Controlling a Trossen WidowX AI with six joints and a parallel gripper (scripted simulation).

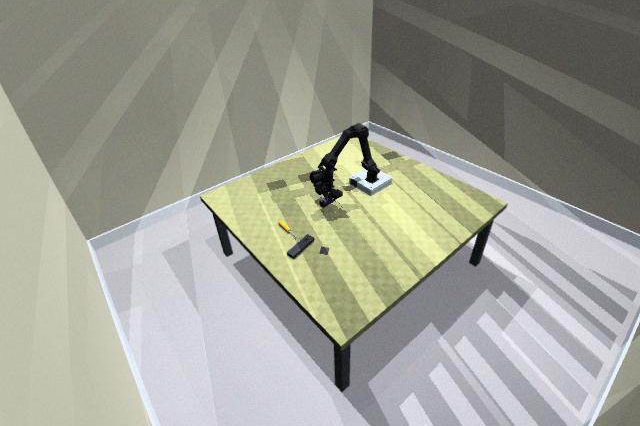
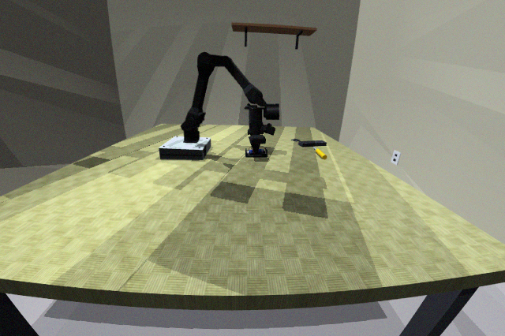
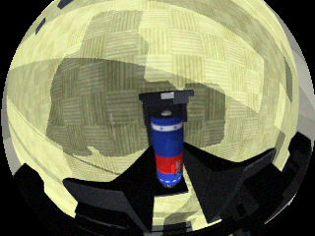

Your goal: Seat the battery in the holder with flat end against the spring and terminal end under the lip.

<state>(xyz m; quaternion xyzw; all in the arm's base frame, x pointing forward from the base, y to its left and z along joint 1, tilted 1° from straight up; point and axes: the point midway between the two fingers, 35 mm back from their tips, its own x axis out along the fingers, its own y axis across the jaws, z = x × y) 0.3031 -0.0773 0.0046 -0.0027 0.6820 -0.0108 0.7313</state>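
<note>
Right now my gripper tip is 1 cm below the battery. From my gripper tip the other things lie so: yellow screwdriver: 32 cm ahead, 3 cm to the left.
</note>
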